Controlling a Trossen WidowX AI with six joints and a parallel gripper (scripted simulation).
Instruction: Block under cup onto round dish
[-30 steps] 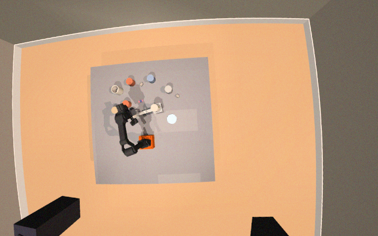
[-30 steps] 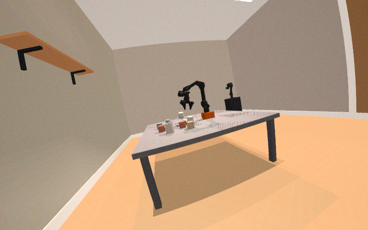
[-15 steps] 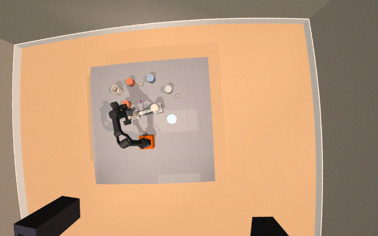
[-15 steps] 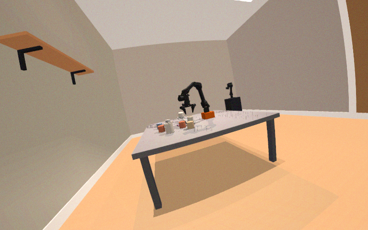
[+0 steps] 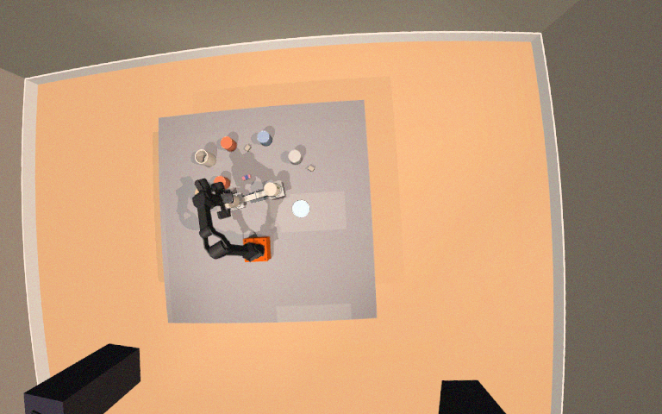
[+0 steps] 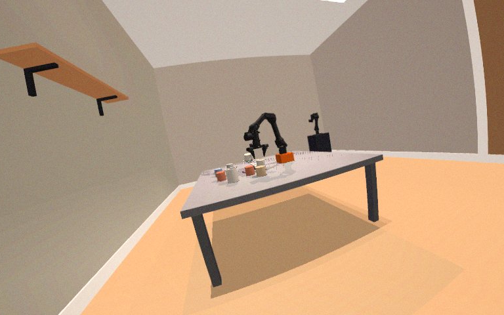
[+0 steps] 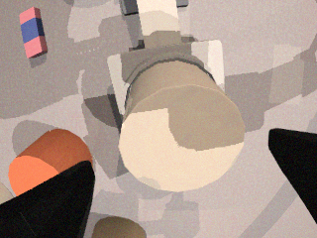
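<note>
Right now the pale grey block is 1 cm to the right of my gripper tip and 7 cm below it. Also, from my gripper tip: blue eraser 15 cm ahead, 6 cm to the right, 10 cm below; then balance beam 4 cm ahead, 13 cm to the right, 7 cm below; then tan cup 3 cm ahead, 20 cm to the left, 7 cm below.
</note>
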